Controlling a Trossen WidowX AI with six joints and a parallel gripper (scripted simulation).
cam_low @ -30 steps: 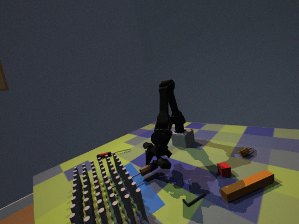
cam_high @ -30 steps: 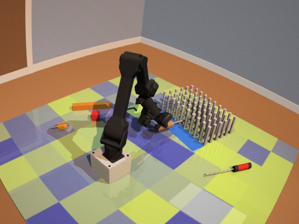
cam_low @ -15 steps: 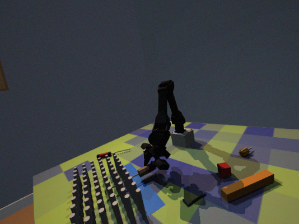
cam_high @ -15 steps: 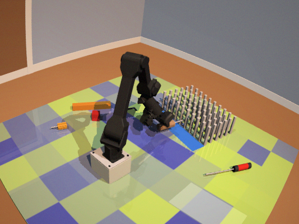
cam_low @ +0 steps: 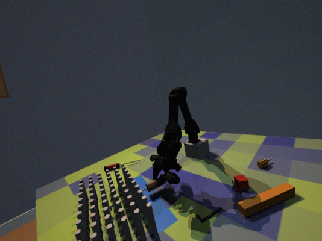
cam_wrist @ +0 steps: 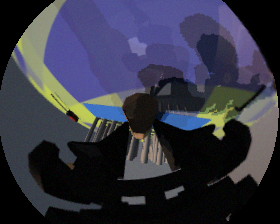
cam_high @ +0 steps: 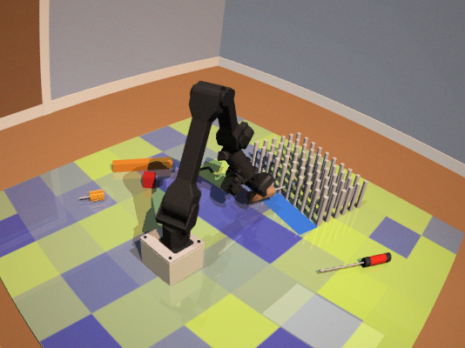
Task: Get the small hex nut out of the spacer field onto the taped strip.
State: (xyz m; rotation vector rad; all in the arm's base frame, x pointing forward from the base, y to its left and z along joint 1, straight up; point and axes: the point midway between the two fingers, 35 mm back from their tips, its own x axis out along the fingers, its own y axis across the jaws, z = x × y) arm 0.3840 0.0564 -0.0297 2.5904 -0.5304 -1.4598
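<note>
My gripper tip is now 50 mm short of the blue taped strip, 10 mm to the left of it and 40 mm above it. From my gripper tip the other things lie so: wooden-handled tool: 100 mm ahead, 30 mm to the right, 10 mm below; red cube: 220 mm behind, 300 mm to the left, 20 mm below; black hex key: 250 mm to the left, 30 mm below.
</note>
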